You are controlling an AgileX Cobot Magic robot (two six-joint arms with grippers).
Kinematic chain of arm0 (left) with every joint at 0, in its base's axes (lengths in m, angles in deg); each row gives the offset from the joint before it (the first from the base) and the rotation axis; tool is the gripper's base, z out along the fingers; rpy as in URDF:
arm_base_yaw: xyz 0 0 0.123 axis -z
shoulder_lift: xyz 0 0 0 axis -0.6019 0.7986 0
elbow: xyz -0.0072 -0.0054 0.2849 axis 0.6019 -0.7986 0
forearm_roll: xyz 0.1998 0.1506 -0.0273 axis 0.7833 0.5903 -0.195
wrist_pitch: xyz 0 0 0 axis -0.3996 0.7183 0.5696
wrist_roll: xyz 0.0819 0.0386 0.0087 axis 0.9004 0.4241 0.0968
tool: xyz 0 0 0 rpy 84.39 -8.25 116.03
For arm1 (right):
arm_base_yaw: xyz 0 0 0.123 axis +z
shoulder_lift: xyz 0 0 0 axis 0.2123 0.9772 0
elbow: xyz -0.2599 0.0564 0.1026 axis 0.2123 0.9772 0
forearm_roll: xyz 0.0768 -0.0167 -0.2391 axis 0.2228 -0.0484 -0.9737
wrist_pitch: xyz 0 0 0 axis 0.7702 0.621 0.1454
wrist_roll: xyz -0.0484 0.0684 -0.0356 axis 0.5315 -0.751 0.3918
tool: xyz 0 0 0 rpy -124.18 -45.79 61.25
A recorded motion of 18 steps. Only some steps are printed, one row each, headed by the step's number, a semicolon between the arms.
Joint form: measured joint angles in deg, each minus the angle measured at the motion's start. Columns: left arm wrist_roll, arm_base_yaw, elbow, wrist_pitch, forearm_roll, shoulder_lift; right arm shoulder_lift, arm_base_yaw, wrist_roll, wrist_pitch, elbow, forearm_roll.
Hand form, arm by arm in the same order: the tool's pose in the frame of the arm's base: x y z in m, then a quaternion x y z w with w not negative. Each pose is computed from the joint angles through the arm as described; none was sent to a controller.
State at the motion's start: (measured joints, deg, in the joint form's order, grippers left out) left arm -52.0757 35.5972 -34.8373 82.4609 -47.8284 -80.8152; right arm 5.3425 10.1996 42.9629 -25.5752 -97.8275 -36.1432
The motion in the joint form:
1: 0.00 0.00 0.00 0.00 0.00 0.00; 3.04 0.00 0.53 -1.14 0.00 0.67
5: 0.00 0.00 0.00 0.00 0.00 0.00; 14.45 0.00 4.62 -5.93 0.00 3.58
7: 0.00 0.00 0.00 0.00 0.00 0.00; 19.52 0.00 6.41 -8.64 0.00 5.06
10: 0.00 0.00 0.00 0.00 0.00 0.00; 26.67 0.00 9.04 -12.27 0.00 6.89
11: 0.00 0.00 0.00 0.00 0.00 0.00; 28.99 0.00 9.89 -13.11 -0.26 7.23
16: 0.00 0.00 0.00 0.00 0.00 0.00; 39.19 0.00 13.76 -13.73 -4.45 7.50
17: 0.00 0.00 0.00 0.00 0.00 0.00; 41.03 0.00 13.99 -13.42 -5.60 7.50
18: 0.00 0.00 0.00 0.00 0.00 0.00; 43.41 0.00 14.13 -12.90 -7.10 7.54
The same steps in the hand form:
1: -0.0090 -0.0174 0.2803 0.07950 0.84510 -0.04925 0.52636; 0.0639 0.0027 0.2842 0.05917 0.89459 0.04419 0.44074
5: -0.0090 -0.0174 0.2803 0.07950 0.84510 -0.04925 0.52636; 0.1002 0.0043 0.2739 0.04192 0.91869 0.05125 0.38939
7: -0.0090 -0.0174 0.2803 0.07950 0.84510 -0.04925 0.52636; 0.1163 0.0049 0.2676 0.03699 0.92617 0.05569 0.37112
10: -0.0090 -0.0174 0.2803 0.07950 0.84510 -0.04925 0.52636; 0.1380 0.0053 0.2558 0.02990 0.93670 0.05904 0.34382
11: -0.0090 -0.0174 0.2803 0.07950 0.84510 -0.04925 0.52636; 0.1449 0.0052 0.2524 0.02640 0.94029 0.05839 0.33428
16: -0.0090 -0.0174 0.2803 0.07950 0.84510 -0.04925 0.52636; 0.1771 0.0042 0.2464 -0.00038 0.95524 0.05018 0.29156
17: -0.0090 -0.0174 0.2803 0.07950 0.84510 -0.04925 0.52636; 0.1834 0.0040 0.2462 -0.00219 0.95770 0.05021 0.28335
18: -0.0090 -0.0174 0.2803 0.07950 0.84510 -0.04925 0.52636; 0.1915 0.0039 0.2456 -0.00312 0.96100 0.05112 0.27177

